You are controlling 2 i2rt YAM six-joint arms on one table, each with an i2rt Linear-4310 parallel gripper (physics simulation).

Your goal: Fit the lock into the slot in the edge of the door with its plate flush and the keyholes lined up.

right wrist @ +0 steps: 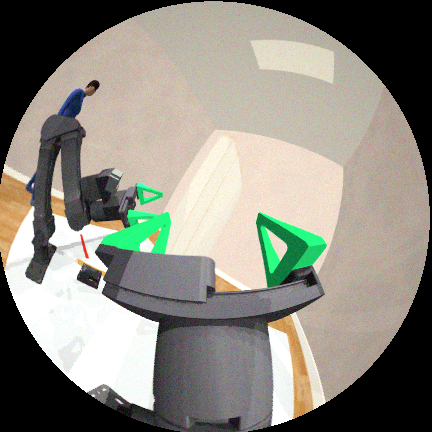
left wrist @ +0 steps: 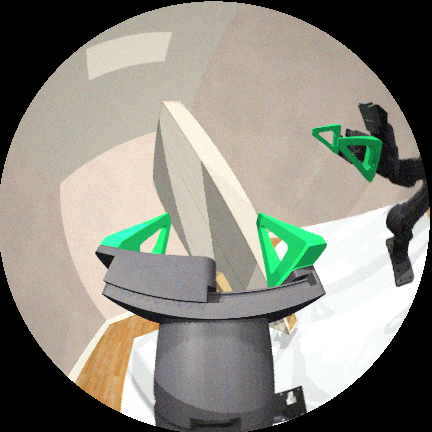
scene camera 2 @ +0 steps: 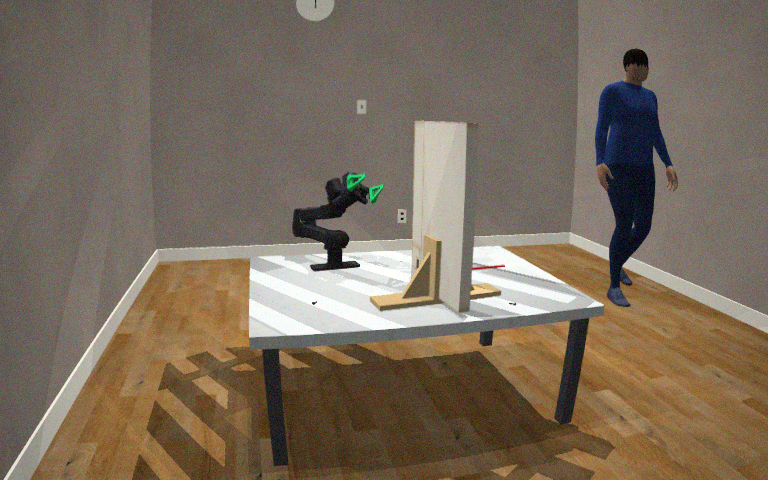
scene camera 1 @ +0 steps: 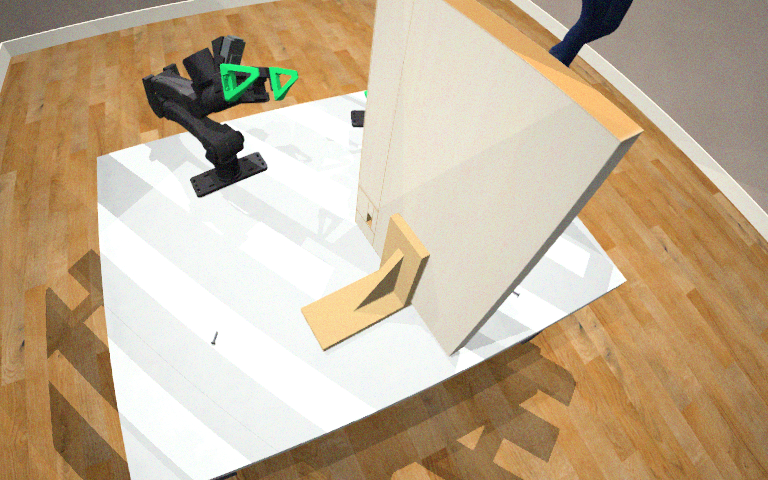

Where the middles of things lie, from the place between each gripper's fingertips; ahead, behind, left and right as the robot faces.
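Counting from my right hand, I find the door [scene camera 1: 488,146] 6 cm below it, 33 cm ahead of it and 12 cm to the left of it. The wooden bracket [scene camera 1: 352,309] is 27 cm below my right hand, and from that same hand it is 12 cm to the left and 33 cm ahead.
My left hand is 30 mm above the door, 60 mm to the left of it and 200 mm short of it. As for the wooden bracket, it is 240 mm below my left hand, 200 mm ahead of that hand and 60 mm to the right of it.
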